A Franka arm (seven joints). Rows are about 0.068 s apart.
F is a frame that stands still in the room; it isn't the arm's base.
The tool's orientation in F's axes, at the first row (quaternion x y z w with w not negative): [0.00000 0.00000 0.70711 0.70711]
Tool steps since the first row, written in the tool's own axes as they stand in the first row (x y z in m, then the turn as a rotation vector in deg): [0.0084 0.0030 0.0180 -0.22 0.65 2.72]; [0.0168 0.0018 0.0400 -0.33 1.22 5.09]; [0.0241 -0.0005 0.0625 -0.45 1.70 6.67]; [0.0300 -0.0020 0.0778 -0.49 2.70 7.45]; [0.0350 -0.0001 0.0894 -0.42 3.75 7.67]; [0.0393 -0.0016 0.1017 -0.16 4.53 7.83]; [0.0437 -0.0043 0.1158 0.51 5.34 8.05]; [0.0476 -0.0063 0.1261 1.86 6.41 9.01]
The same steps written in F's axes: [-0.0030 0.0084 0.0180 -0.65 -0.22 2.72]; [-0.0018 0.0168 0.0400 -1.22 -0.33 5.09]; [0.0005 0.0241 0.0625 -1.70 -0.45 6.67]; [0.0020 0.0300 0.0778 -2.70 -0.49 7.45]; [0.0001 0.0350 0.0894 -3.75 -0.42 7.67]; [0.0016 0.0393 0.1017 -4.53 -0.16 7.83]; [0.0043 0.0437 0.1158 -5.34 0.51 8.05]; [0.0063 0.0476 0.1261 -6.41 1.86 9.01]
